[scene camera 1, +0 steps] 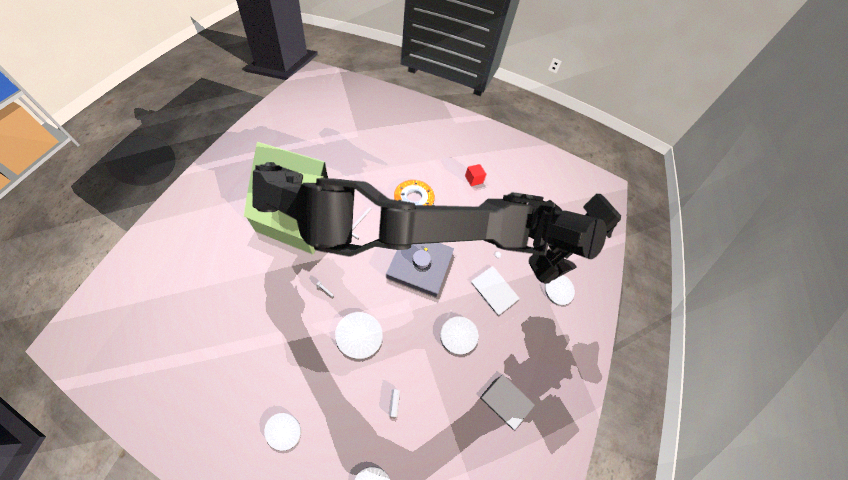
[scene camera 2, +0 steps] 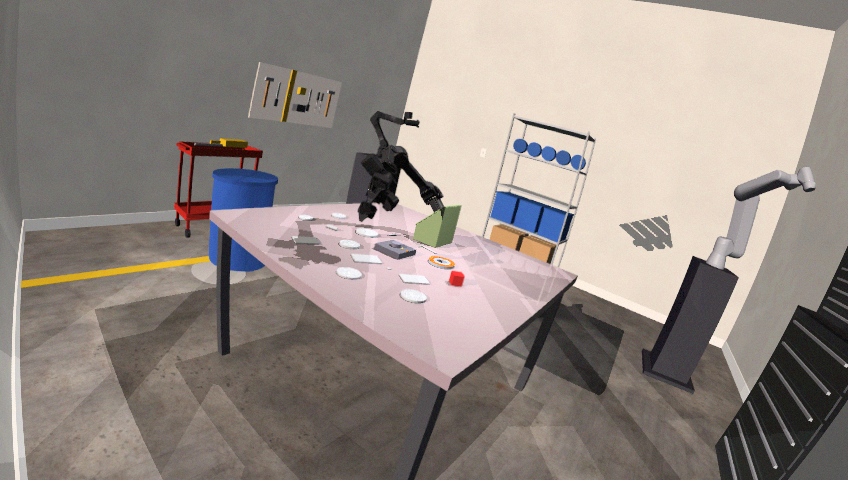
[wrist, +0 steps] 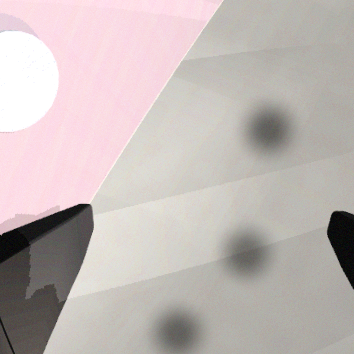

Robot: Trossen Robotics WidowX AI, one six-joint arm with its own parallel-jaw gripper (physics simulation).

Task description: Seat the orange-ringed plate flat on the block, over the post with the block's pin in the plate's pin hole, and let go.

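Frame: origin at the arm's base, x ahead, y left, z up, level; metres.
Seen in the pictures: gripper, between the fingertips: (scene camera 2: 364, 212) (wrist: 213, 219); arm's base, origin of its link: (scene camera 2: 440, 212).
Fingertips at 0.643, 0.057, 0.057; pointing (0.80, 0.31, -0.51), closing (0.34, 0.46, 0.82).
Offsets run from my fingertips to a thing's middle, as dx, dy, dz. "pt": to the spot under its first point. Level surfaces: height alone.
The orange-ringed plate @[-0.402, +0.124, -0.201] (scene camera 1: 414, 183) (scene camera 2: 431, 261) lies flat on the table, apart from the block; the arm covers its lower edge in scene camera 1. The dark grey block @[-0.321, -0.055, -0.187] (scene camera 1: 407, 277) (scene camera 2: 389, 249) sits on the table with a round post @[dz -0.168] (scene camera 1: 421, 258) (scene camera 2: 395, 244) standing bare on top. A small yellow spot @[pt -0.321, -0.026, -0.179] (scene camera 1: 425, 249) shows beside the post; whether it is the pin is too small to tell. My gripper (scene camera 1: 576, 240) (scene camera 2: 378, 206) (wrist: 213, 219) is open and empty, raised above the table, well away from plate and block.
A green open box (scene camera 1: 288, 155) (scene camera 2: 437, 228) stands by the arm's base. A red cube @[-0.267, +0.258, -0.187] (scene camera 1: 475, 174) (scene camera 2: 456, 278) lies near the plate. White discs @[-0.387, -0.264, -0.202] (scene camera 1: 358, 335) @[-0.184, -0.186, -0.202] (scene camera 1: 459, 335) @[+0.032, +0.009, -0.203] (wrist: 25, 82) and a white rectangular slab @[-0.132, -0.052, -0.204] (scene camera 1: 495, 290) (scene camera 2: 365, 258) lie around the block.
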